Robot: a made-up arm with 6 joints.
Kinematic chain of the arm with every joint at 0, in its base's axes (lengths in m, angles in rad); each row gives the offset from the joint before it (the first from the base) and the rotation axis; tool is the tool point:
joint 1: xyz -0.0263 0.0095 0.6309 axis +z
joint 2: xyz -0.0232 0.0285 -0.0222 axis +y
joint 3: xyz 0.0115 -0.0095 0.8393 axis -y
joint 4: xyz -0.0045 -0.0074 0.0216 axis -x
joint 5: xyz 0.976 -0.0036 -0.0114 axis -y
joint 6: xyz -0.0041 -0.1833 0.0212 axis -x
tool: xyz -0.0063 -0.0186 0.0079
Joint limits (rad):
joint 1: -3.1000..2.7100
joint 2: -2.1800..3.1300
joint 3: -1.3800..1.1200
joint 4: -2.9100..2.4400
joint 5: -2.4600..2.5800
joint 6: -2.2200..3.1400
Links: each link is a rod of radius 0.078 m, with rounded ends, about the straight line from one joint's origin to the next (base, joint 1, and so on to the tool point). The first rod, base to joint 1, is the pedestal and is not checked.
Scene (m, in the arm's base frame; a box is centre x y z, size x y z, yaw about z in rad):
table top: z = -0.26
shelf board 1: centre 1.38 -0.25 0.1 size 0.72 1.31 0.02 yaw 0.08
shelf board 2: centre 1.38 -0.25 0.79 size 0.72 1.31 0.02 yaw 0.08
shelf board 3: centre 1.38 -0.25 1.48 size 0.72 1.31 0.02 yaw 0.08
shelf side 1: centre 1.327 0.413 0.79 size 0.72 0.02 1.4 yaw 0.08
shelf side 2: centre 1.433 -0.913 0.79 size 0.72 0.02 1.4 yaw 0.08
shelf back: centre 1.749 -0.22 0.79 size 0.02 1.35 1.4 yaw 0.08
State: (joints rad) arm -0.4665 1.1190 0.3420 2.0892 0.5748 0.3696
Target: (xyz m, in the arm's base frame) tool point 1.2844 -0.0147 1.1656
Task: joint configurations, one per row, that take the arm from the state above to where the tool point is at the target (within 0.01 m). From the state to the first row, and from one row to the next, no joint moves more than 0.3 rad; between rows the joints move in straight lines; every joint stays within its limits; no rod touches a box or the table.
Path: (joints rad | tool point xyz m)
1: -0.5559 1.0040 0.1141 2.1019 0.5805 0.3772 | 1.2553 -0.6404 0.4355
2: -0.6453 0.8890 -0.1137 2.1145 0.5863 0.3848 | 1.0891 -0.6721 0.4344
3: -0.7348 0.7740 -0.3416 2.1272 0.5920 0.3924 | 0.9153 -0.6685 0.4356
4: -0.8242 0.6590 -0.5695 2.1398 0.5978 0.4000 | 0.7415 -0.6286 0.4390
5: -0.6947 0.4286 -0.6063 2.1602 0.6032 0.4050 | 0.8071 -0.5114 0.6497
6: -0.5652 0.1981 -0.6431 2.1806 0.6085 0.4101 | 0.8196 -0.3654 0.8463
7: -0.4356 -0.0324 -0.6798 2.2010 0.6139 0.4152 | 0.7754 -0.2097 1.0206
8: -0.3061 -0.2628 -0.7166 2.2214 0.6193 0.4202 | 0.6774 -0.0634 1.1656
9: -0.2448 -0.0207 -0.4521 2.2051 0.6098 0.4095 | 0.8816 -0.0727 1.2141
10: -0.1834 0.2215 -0.1876 2.1888 0.6003 0.3989 | 1.0886 -0.0570 1.2136
11: -0.1221 0.4637 0.0769 2.1726 0.5908 0.3882 | 1.2844 -0.0147 1.1656

